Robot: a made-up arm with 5 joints.
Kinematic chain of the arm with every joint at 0, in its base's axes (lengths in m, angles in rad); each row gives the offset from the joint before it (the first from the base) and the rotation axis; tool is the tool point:
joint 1: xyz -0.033 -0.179 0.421 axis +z
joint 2: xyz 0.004 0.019 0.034 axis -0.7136 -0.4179 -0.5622
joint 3: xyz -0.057 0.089 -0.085 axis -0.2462 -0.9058 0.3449
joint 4: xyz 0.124 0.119 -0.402 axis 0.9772 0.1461 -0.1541
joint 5: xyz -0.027 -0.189 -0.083 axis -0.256 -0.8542 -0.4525
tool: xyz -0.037 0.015 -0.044
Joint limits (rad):
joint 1: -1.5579..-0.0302
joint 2: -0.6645..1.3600
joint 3: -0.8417..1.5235
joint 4: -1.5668..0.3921
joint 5: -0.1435..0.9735
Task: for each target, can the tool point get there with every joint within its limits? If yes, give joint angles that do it. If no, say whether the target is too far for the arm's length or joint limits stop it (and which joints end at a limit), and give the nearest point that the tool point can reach.
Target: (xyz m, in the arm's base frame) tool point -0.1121 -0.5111 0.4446
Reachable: yes | joints -1.2616 0.8602 0.9863 -0.9559 0.2508
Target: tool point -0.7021 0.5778 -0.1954
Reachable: no: too far | nearest point -0.4419 0.2835 0.0560 | short by 0.466 m
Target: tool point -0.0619 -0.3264 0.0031
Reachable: yes | joints -0.4809 0.4865 -0.3065 -0.8438 0.8266
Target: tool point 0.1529 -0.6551 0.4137
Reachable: yes | joints -0.4493 0.9808 0.8797 -0.1714 0.4884
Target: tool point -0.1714 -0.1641 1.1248
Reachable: no: joint limits stop it (at a limit: joint 1, joint 2) | nearest point -0.1443 -0.4923 0.6937 | short by 0.543 m
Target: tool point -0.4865 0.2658 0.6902
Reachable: no: joint limits stop it (at a limit: joint 2, joint 3, joint 4, joint 5) | nearest point -0.5042 0.2832 0.2074 | short by 0.483 m
